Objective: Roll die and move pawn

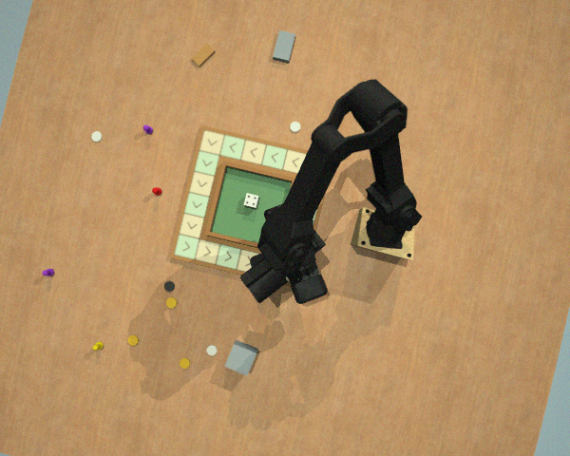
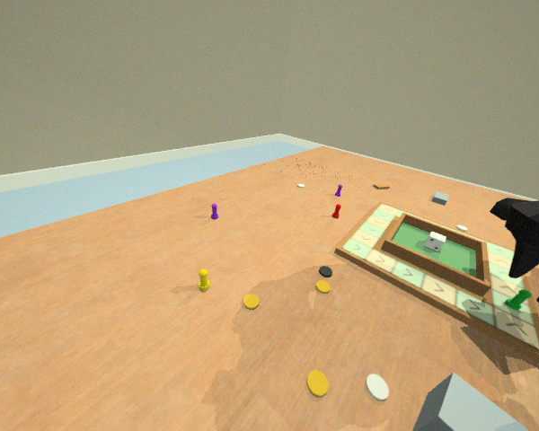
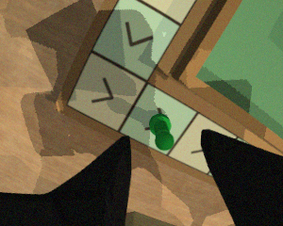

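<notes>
Right now my gripper tip is 1 cm past the green pawn and 2 cm above it. The rest, counted from my gripper tip: green dice tray (10 cm ahead, 8 cm to the right, 4 cm below); black disc (25 cm ahead, 10 cm to the left, 5 cm below); white die (10 cm ahead, 10 cm to the right, 2 cm below).
</notes>
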